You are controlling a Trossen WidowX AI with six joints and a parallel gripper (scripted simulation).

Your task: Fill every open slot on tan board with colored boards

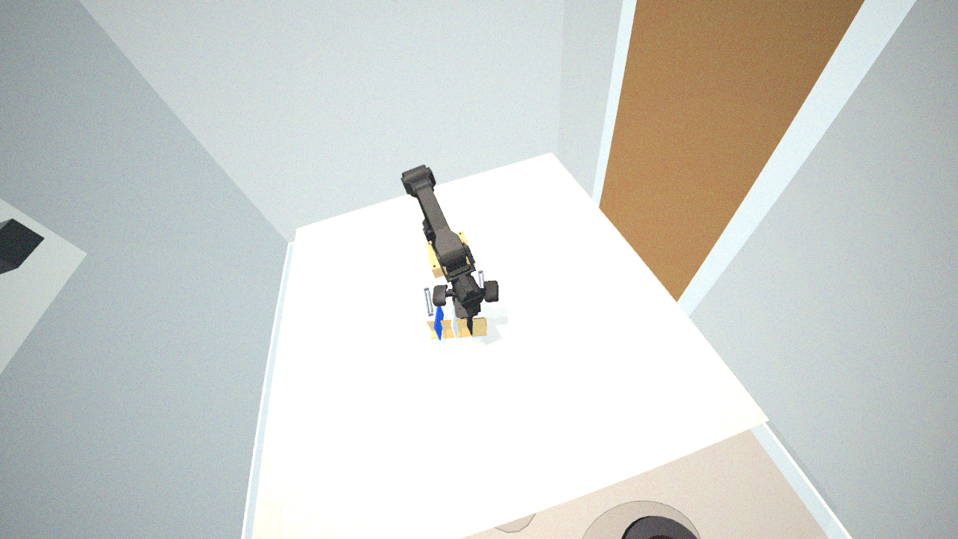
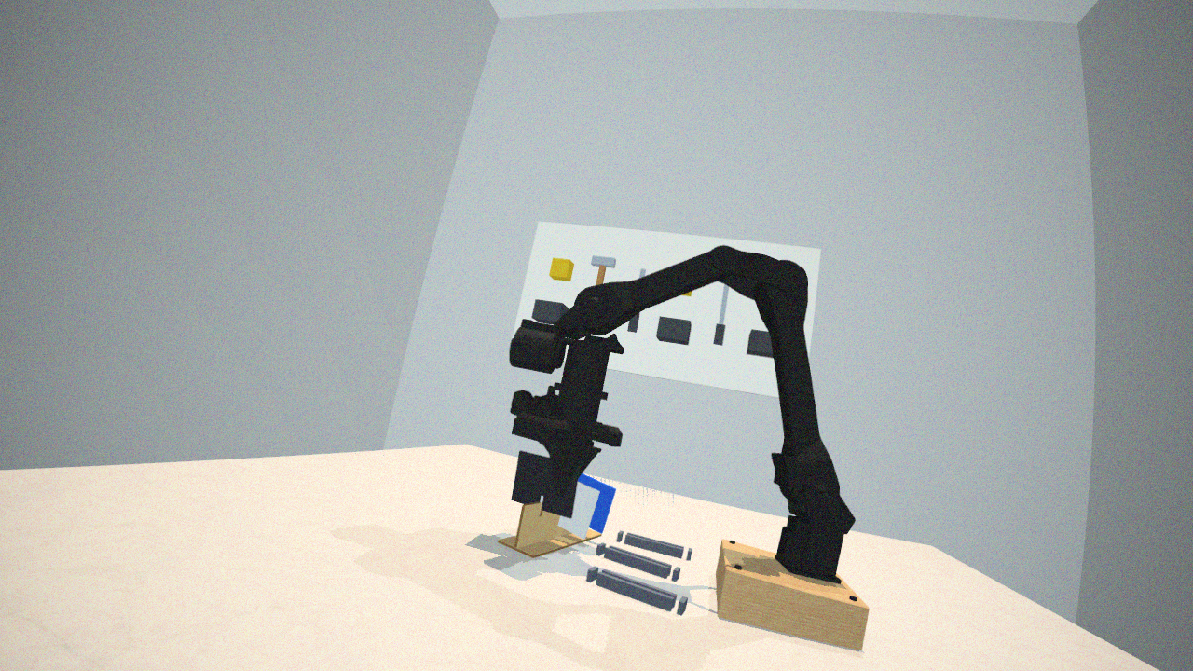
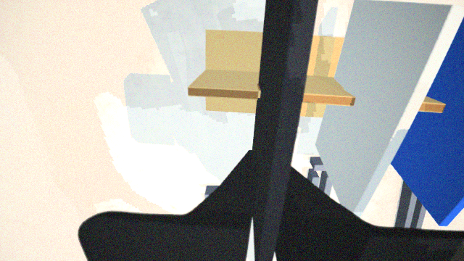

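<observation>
The tan board lies 60 mm to the right of my gripper tip and 50 mm below it. Round my gripper tip: blue board 100 mm to the right, 30 mm below, 20 mm behind; then black board 30 mm ahead, 10 mm to the right.
</observation>
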